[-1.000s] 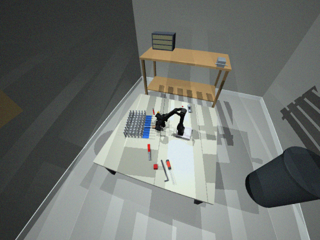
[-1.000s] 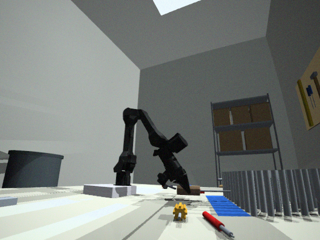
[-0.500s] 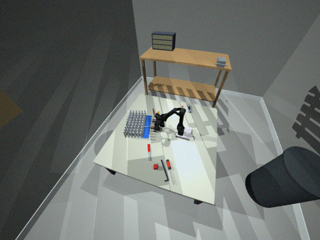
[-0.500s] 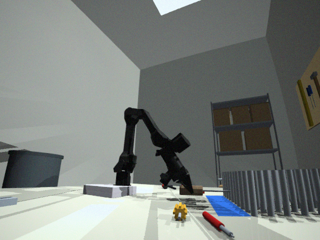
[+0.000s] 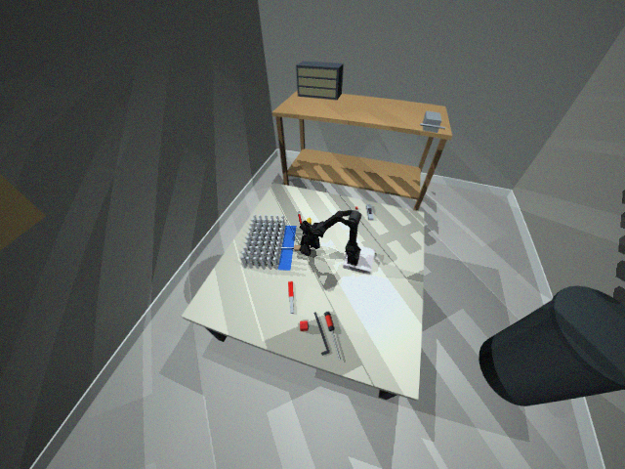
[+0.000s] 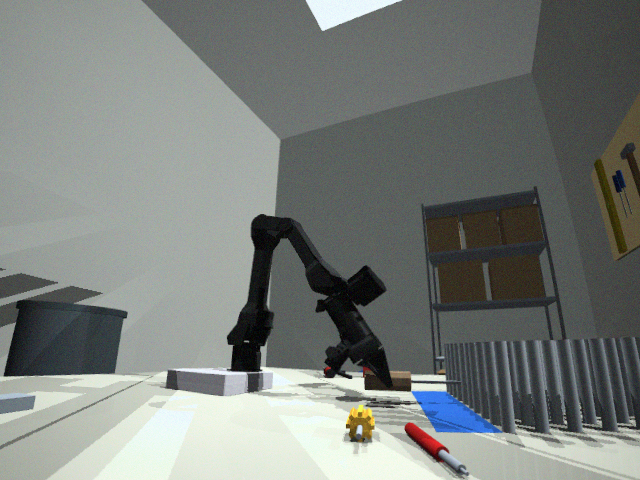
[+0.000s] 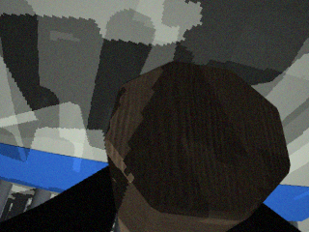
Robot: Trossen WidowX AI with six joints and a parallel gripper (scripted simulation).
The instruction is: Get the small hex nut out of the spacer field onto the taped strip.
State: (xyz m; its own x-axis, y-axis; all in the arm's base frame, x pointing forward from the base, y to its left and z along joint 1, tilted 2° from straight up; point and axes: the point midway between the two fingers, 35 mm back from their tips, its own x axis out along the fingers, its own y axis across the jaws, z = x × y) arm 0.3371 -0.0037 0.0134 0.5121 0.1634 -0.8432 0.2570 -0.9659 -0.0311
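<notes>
Right now the blue taped strip is 10 cm ahead of my gripper tip, 2 cm to the right of it and 3 cm below it. Round my gripper tip: wooden-handled hook (10 cm ahead, 3 cm to the left); hex nut (24 cm ahead, 6 cm to the left, 3 cm below); yellow gear (3 cm ahead, 28 cm to the right, 1 cm below).
</notes>
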